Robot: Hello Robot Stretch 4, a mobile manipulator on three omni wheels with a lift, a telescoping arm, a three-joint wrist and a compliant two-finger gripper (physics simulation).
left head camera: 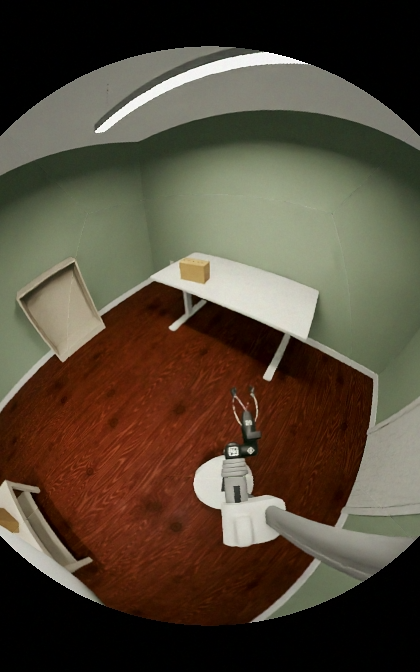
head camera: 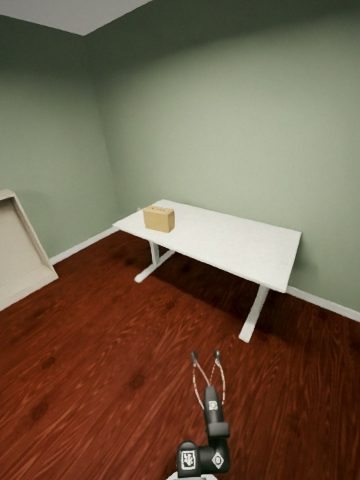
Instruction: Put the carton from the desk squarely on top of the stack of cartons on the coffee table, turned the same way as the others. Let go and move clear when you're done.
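Seen in the pictures: hand, tool point: (left head camera: 242, 389) (head camera: 205, 353); robot's base, link origin: (left head camera: 222, 481).
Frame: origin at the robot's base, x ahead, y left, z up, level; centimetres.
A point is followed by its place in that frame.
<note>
A tan carton (head camera: 159, 220) {z 80.5, x 152.3, y 14.4 cm} (left head camera: 194, 271) {z 80.2, x 152.5, y 14.7 cm} stands upright near the left end of the white desk (head camera: 240, 247) {z 69.3, x 123.3, y -47.4 cm} (left head camera: 265, 292) {z 69.3, x 133.7, y -45.3 cm}. My gripper (head camera: 205, 356) {z 74.8, x 45.9, y -8.7 cm} (left head camera: 242, 390) {z 74.8, x 45.9, y -8.7 cm} is open and empty, with its two fingertips apart, well in front of the desk and to the right of the carton. In the left head camera view, part of a light coffee table (left head camera: 31, 520) shows at the lower left edge. A piece of a tan carton (left head camera: 8, 520) shows on it; the rest of the stack is cut off, so its height and turn cannot be told.
An open beige shelf unit (head camera: 35, 240) {z 50.0, x 180.5, y 153.7 cm} (left head camera: 90, 305) {z 31.2, x 185.7, y 160.7 cm} is at the left wall. The desk's legs (head camera: 254, 315) (left head camera: 276, 357) reach down to the dark red wooden floor. A light grey object (left head camera: 387, 465) {z 38.1, x -27.7, y -125.5 cm} shows at the right edge of the left head camera view. Green walls stand behind the desk.
</note>
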